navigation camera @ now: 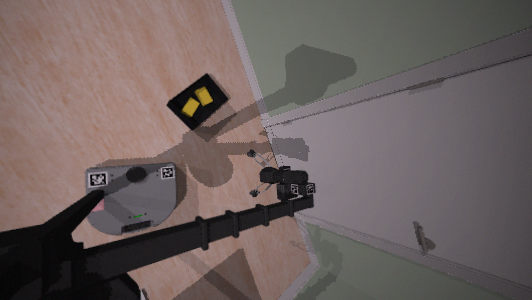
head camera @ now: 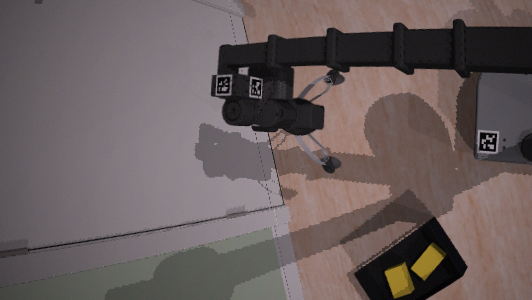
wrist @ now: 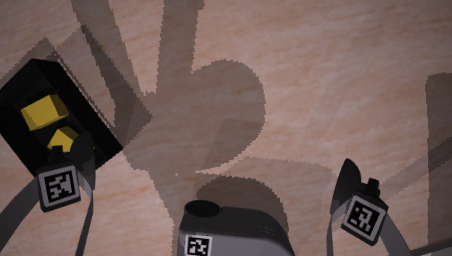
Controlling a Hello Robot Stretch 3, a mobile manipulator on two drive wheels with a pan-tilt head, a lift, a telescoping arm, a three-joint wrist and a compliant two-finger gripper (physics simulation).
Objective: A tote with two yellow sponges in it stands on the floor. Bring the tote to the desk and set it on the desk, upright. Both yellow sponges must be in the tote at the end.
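Pixels of known places: gripper, between the fingertips: (navigation camera: pixel 250 173) (head camera: pixel 337 121); robot's base, origin of its link: (navigation camera: pixel 136 173).
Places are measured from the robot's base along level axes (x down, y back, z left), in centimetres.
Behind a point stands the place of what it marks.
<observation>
The black tote (head camera: pixel 452 262) {z -21.3, x -0.3, y -38.1 cm} (navigation camera: pixel 194 120) {z -31.5, x -0.3, y -30.7 cm} (wrist: pixel 75 100) stands upright on the wooden floor, its open top facing up; its lower part is cut off in the head view. One yellow sponge (head camera: pixel 399 280) (navigation camera: pixel 190 107) (wrist: pixel 62 140) and another yellow sponge (head camera: pixel 428 261) (navigation camera: pixel 204 95) (wrist: pixel 44 112) lie in it. My gripper (head camera: pixel 333 120) {z -43.4, x -47.7, y 2.1 cm} (navigation camera: pixel 253 173) {z -43.4, x -47.7, y 2.1 cm} (wrist: pixel 216 166) {z -43.4, x -47.7, y 2.1 cm} is open and empty, its fingers wide apart. It hangs above the floor beside the tote, pointing back towards my base. In the wrist view the left finger overlaps the tote's near end and partly hides one sponge. The desk does not show.
My base (head camera: pixel 505 110) {z -8.6, x -16.0, y 8.7 cm} (navigation camera: pixel 150 200) {z -5.1, x -16.0, y 12.7 cm} (wrist: pixel 240 240) stands on the floor near the tote. My arm (head camera: pixel 370 49) {z -22.5, x -82.2, y 10.0 cm} (navigation camera: pixel 165 245) {z -4.0, x -82.6, y 10.0 cm} is extended towards a pale door (head camera: pixel 125 125) {z -94.8, x -64.9, y -1.3 cm} (navigation camera: pixel 400 140) {z -92.2, x -91.3, y -8.6 cm}, the wrist close to it. A green wall (navigation camera: pixel 425 30) {z -81.9, x -104.1, y -44.5 cm} runs beside the door.
</observation>
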